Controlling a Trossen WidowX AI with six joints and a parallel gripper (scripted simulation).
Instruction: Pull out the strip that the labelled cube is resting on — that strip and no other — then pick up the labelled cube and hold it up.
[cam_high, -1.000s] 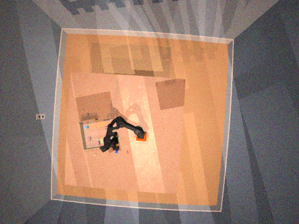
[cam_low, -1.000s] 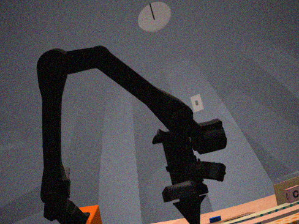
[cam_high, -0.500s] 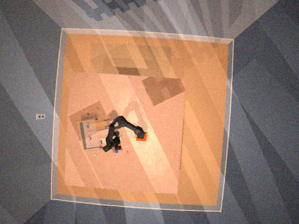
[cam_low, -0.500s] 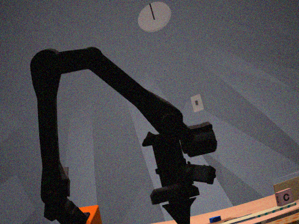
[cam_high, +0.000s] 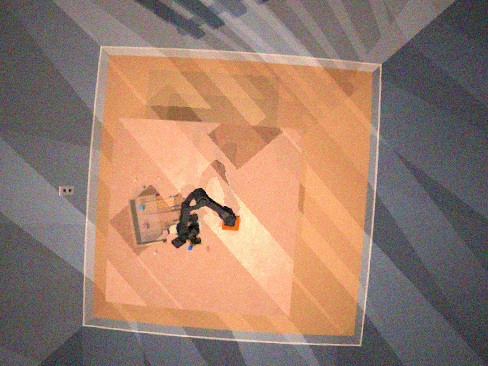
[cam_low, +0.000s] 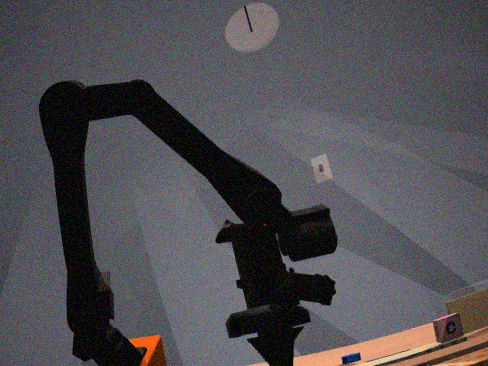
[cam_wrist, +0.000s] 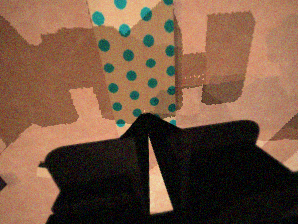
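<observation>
My gripper tip is now 4 cm short of the small blue disc and 15 cm to the right of it.
</observation>
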